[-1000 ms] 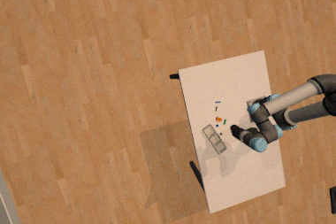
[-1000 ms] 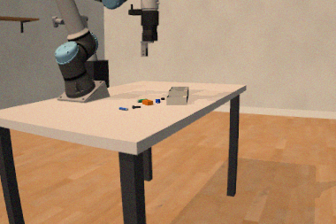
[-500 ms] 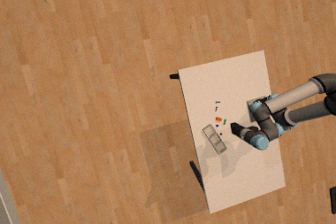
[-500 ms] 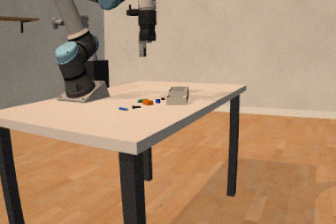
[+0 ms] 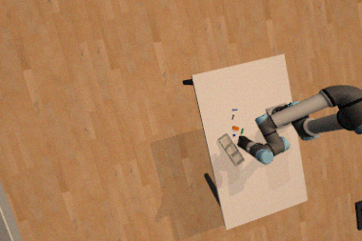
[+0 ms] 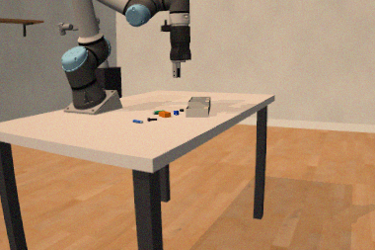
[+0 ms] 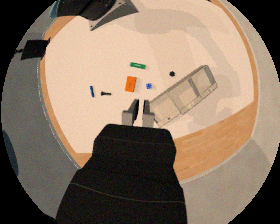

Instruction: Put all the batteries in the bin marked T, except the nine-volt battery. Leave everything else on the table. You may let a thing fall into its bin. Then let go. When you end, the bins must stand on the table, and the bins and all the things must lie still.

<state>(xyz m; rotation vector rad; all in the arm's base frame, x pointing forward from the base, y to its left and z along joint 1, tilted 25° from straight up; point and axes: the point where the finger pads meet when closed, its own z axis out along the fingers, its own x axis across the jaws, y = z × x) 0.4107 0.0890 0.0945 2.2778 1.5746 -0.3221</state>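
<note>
Right now my hand is 140 mm above the grey bin, 120 mm to the right of it and 30 mm short of it. From my hand the other things lie so: orange block 160 mm below, 50 mm behind, 20 mm to the right; green piece 160 mm below, 90 mm behind, 10 mm to the left; black screw 160 mm below, 130 mm to the right, 40 mm behind.
</note>
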